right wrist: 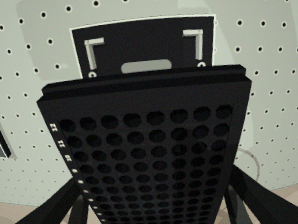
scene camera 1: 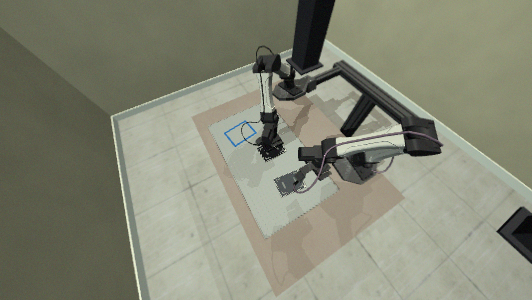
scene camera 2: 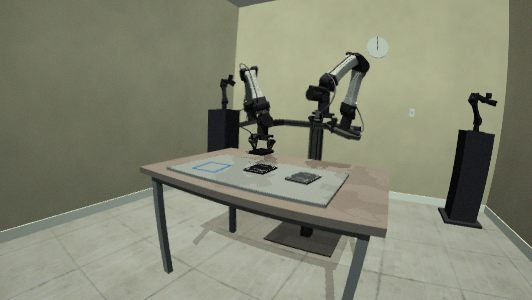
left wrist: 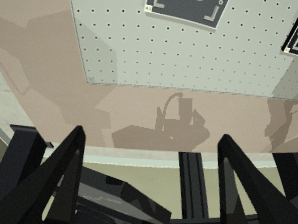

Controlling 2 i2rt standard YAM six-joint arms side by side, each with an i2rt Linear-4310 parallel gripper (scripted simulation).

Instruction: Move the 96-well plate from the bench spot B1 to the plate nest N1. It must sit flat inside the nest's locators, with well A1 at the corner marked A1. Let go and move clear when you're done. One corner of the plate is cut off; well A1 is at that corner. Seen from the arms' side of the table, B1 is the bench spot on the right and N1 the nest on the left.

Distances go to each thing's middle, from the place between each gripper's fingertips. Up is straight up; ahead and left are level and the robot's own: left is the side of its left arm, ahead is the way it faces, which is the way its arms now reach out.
Now: the black 96-well plate [right wrist: 184, 168] right at my right hand.
The black 96-well plate is 310 mm to the right of my left hand, 140 mm below it and 50 mm ahead of it.
